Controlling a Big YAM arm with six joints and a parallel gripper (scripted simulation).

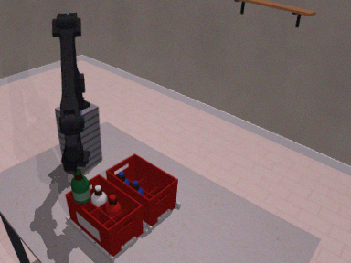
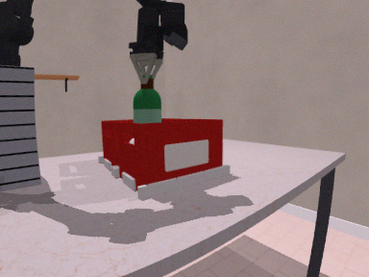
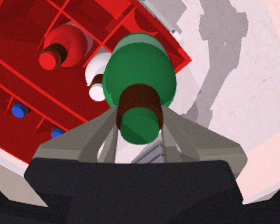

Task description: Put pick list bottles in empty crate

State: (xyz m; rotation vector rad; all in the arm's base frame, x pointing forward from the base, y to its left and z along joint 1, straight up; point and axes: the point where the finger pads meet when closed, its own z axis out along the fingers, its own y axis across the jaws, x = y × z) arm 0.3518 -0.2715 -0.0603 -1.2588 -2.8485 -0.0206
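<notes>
Now: hand 6 cm above the green-label bottle. From my hand the other things lie so: blue bottle (2 cm ahead, 21 cm to the left, 19 cm below); then white-label bottle (1 cm ahead, 8 cm to the left, 19 cm below); then red-label bottle (10 cm ahead, 8 cm to the left, 19 cm below).
</notes>
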